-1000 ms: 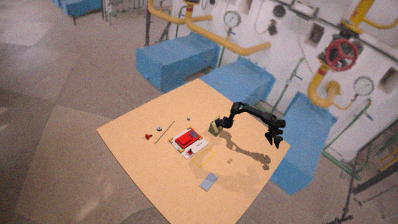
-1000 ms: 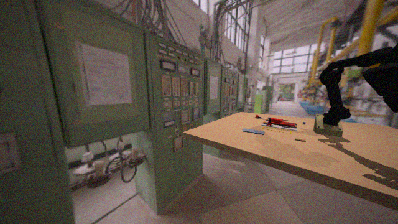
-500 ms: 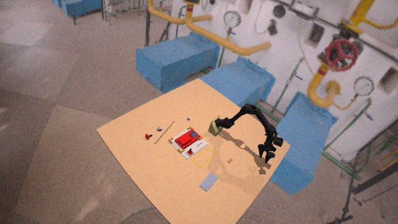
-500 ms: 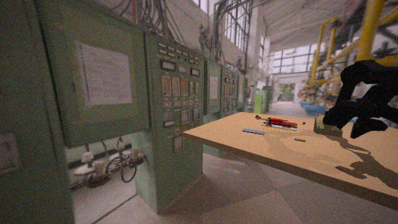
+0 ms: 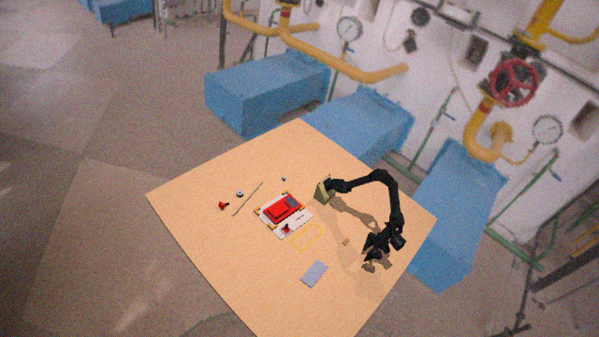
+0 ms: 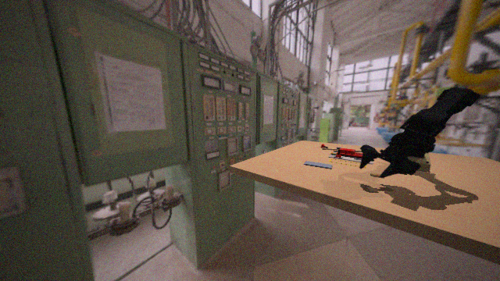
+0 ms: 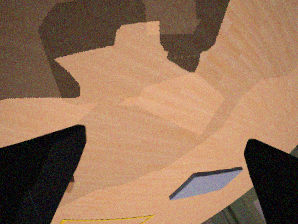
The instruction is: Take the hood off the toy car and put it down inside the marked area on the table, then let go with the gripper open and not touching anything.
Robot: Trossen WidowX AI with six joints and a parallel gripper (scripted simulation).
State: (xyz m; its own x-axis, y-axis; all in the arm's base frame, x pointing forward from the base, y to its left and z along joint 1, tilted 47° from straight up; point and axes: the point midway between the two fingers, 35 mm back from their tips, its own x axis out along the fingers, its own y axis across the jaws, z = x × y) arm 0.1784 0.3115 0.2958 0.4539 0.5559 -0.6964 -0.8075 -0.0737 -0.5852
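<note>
Right now the red hood is 12 cm ahead of my gripper tip, 50 cm to the right of it and 1 cm below it. Also, from my gripper tip: wheel (20 cm ahead, 74 cm to the right, 4 cm below); then grey-blue flat panel (24 cm ahead, 12 cm to the right, 5 cm below); then thin rod (18 cm ahead, 69 cm to the right, 4 cm below).
</note>
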